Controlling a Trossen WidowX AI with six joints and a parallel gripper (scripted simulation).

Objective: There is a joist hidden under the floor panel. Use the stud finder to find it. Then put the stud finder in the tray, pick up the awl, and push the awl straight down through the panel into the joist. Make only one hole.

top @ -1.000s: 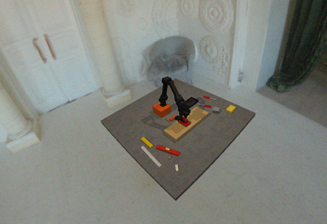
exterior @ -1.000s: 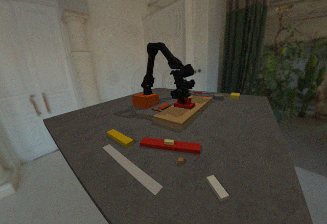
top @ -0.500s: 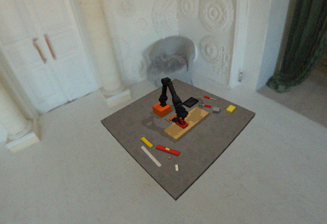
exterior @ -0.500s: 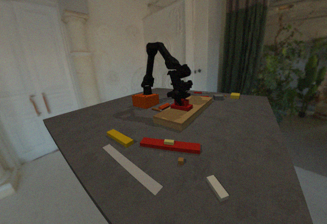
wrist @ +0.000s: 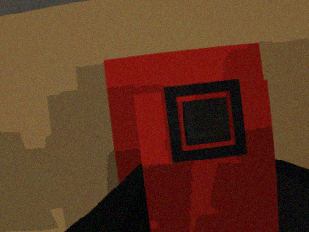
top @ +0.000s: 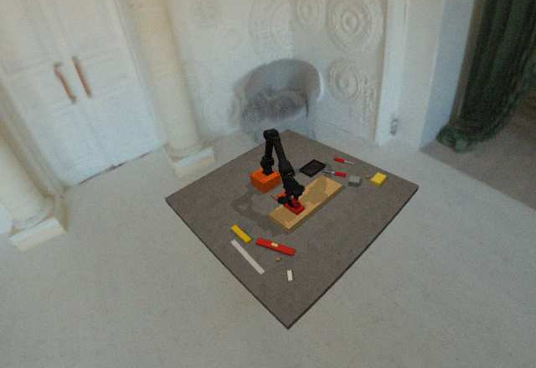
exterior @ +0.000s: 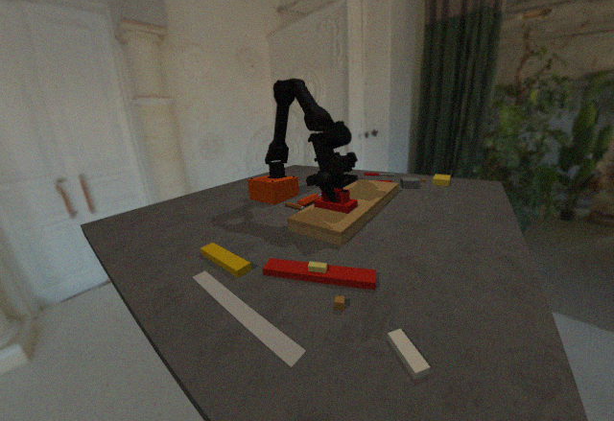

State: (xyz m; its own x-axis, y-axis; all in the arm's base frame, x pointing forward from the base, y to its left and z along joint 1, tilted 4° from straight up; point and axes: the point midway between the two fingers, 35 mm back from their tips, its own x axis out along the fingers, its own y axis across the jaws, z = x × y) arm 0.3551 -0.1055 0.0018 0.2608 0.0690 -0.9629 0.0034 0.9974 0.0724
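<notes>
The black tray is 420 mm to the left of my gripper tip, 220 mm behind it and 50 mm below it. Round my gripper tip: red level: 280 mm to the right, 100 mm ahead, 50 mm below; red stud finder: 20 mm above, 10 mm ahead; orange-handled awl: 170 mm behind, 140 mm to the left, 50 mm below.
</notes>
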